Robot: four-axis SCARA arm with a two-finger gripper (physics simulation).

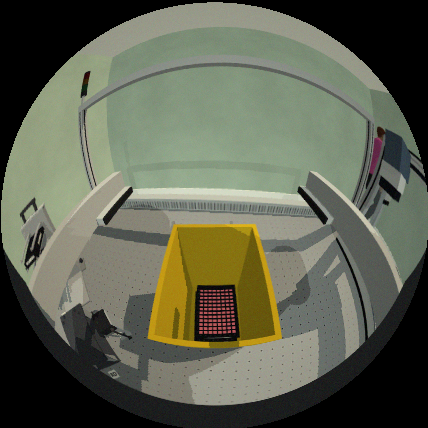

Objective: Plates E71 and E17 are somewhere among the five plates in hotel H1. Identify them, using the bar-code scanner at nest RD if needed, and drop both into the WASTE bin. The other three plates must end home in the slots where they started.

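Frame: origin at the arm's base, x back, y right, z up, level; metres.
Seen in the pictures: gripper, fingertip midpoint: (pixel 214 174).
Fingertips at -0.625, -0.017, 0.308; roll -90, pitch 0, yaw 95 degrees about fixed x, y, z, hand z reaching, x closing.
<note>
Pixels of each thing's top centre, then the offset from my fingertips to it, as dx, dy, dz. "*": a spot on its surface instead. Level surfaces: height alone.
- yellow WASTE bin, middle of its top: (pixel 214 273) +0.022, +0.001, -0.095
- black plate with pink-red wells, middle of its top: (pixel 216 309) +0.016, +0.004, -0.260
- apparently hotel H1, surface spot: (pixel 44 218) * +0.015, -0.460, -0.063
- scanner nest RD, middle of its top: (pixel 74 334) +0.213, -0.295, -0.225
- perforated deck, its level: dz -0.295
- pale ribbed ledge, surface spot: (pixel 215 205) * -0.379, -0.028, -0.274
My gripper (pixel 214 174) is open, its two fingers wide apart at left and right with no plate between them. The yellow WASTE bin (pixel 216 236) stands upright in the middle, below the fingers. Inside it, at the bottom, lies a black plate with pink-red wells (pixel 216 312). Its label cannot be read, and whether another plate lies beneath it is hidden. A light grey rack with a handle and black plates, apparently hotel H1 (pixel 44 218), shows small at the far left. A dark stand, apparently the scanner nest RD (pixel 82 327), shows at the lower left.
A perforated deck (pixel 280 370) surrounds the bin. A pale ribbed ledge (pixel 215 205) runs behind it. A grey frame (pixel 225 60) arches at the back, with a signal tower (pixel 85 84) at its left. A figure in pink (pixel 375 155) and a dark blue cabinet (pixel 396 150) show at the right.
</note>
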